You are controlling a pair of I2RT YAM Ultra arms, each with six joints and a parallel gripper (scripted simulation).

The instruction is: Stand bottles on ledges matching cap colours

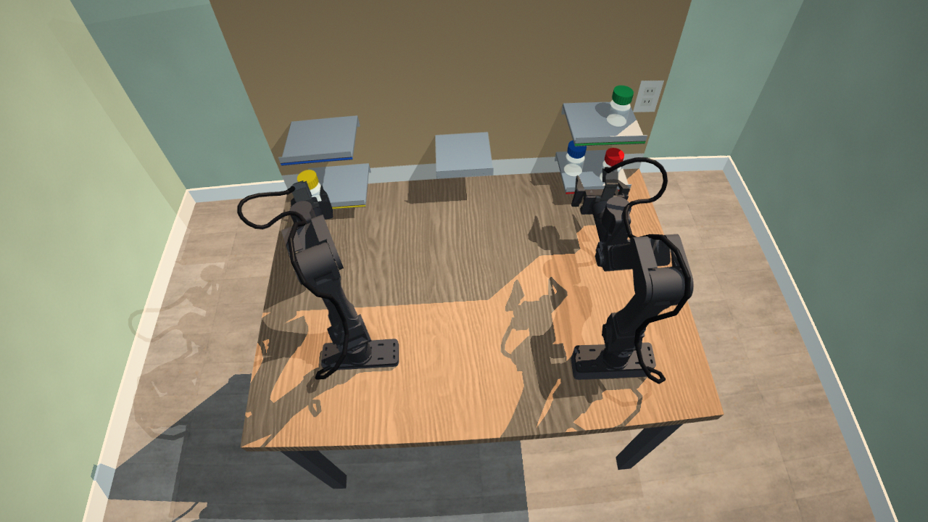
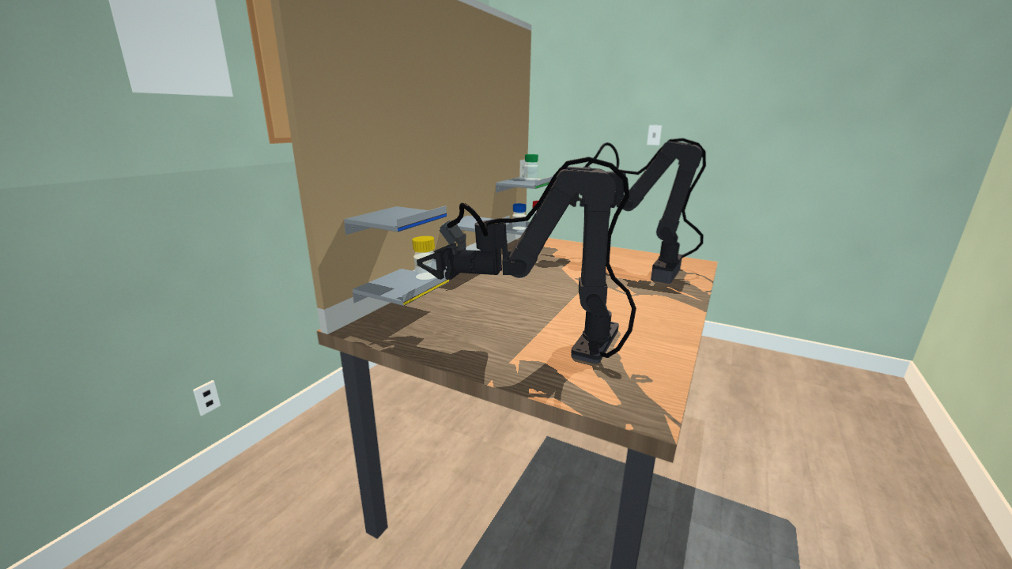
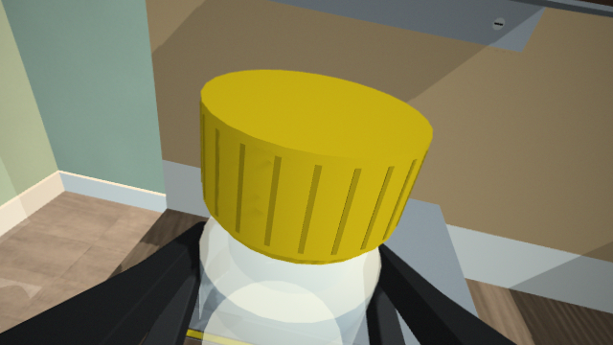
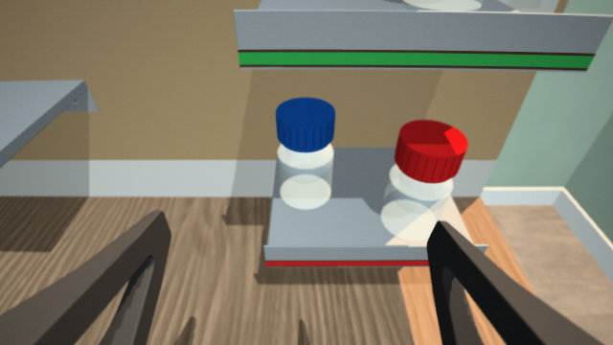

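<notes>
Right now the blue-capped bottle is 20 cm ahead of my right hand, 2 cm to the left of it and 12 cm below it. From my right hand the other things lie so: wall socket: 31 cm ahead, 19 cm to the right, 4 cm above; red-capped bottle: 17 cm ahead, 9 cm to the right, 12 cm below; green-capped bottle: 21 cm ahead, 8 cm to the right, 7 cm above.
</notes>
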